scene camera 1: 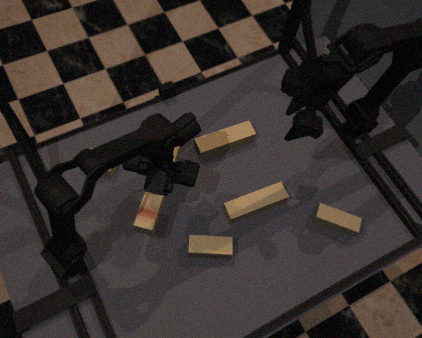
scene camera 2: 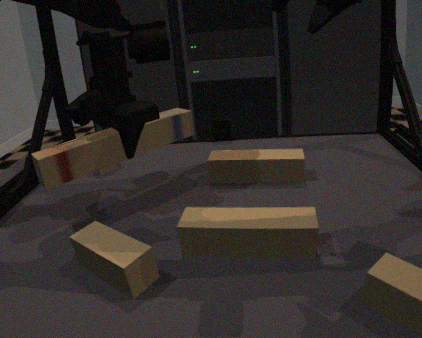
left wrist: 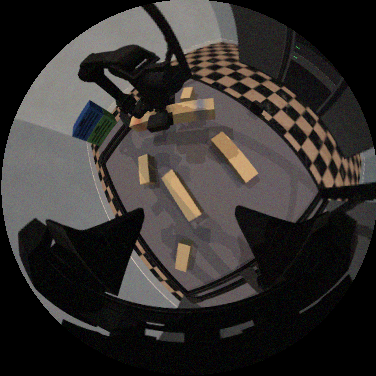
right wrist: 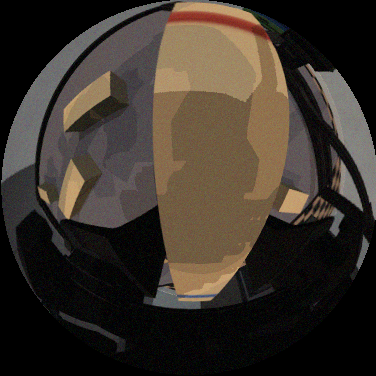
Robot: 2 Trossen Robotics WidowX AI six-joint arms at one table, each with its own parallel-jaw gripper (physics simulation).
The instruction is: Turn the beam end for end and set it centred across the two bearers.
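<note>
The beam is a long pale wooden bar with a red band near one end and a blue band near the other. My right gripper is shut on its middle and holds it above the table. In scene camera 2 the red end points left, the blue end right and back. Two wooden blocks lie parallel, apparently the bearers: the far one and the near one. My left gripper is open and empty, high at the right in scene camera 1.
Shorter wooden blocks lie around: one in front of the beam, one near the right edge, and one partly hidden behind the right arm. Dark rails frame the table.
</note>
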